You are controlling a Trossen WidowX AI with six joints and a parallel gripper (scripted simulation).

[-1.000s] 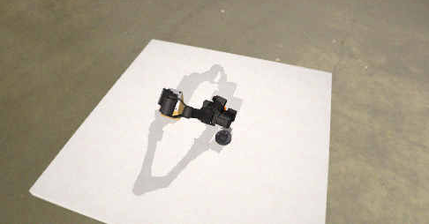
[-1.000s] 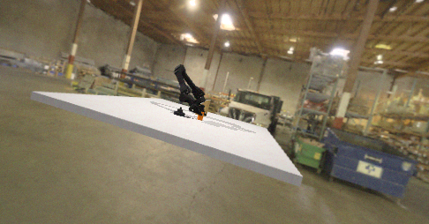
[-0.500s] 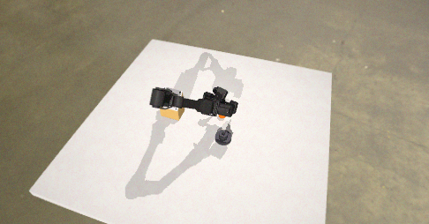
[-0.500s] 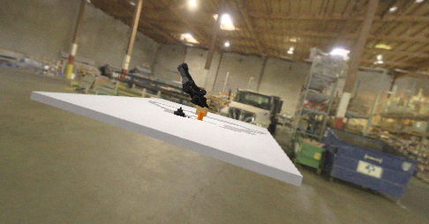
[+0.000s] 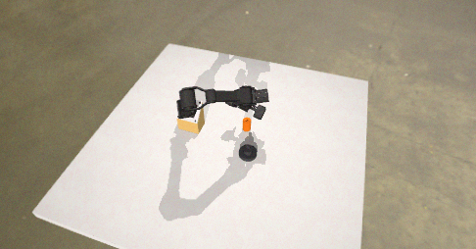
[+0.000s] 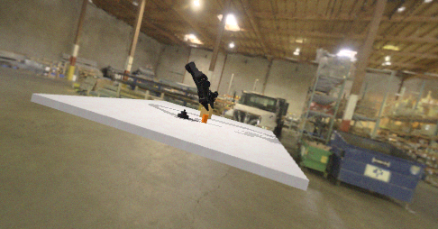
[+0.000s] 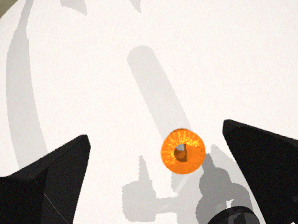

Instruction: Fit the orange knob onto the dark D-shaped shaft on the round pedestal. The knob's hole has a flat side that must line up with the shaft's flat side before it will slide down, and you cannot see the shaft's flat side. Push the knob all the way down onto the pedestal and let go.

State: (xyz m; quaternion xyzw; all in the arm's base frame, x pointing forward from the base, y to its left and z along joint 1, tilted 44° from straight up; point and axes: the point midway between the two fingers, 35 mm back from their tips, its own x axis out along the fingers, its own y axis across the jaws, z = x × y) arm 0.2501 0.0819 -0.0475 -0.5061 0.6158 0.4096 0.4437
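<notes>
My gripper tip is now 7 cm above the orange knob, 2 cm to the left of it and 1 cm short of it. The rest, counted from my gripper tip: round pedestal (17 cm to the right, 7 cm below, 7 cm ahead).
</notes>
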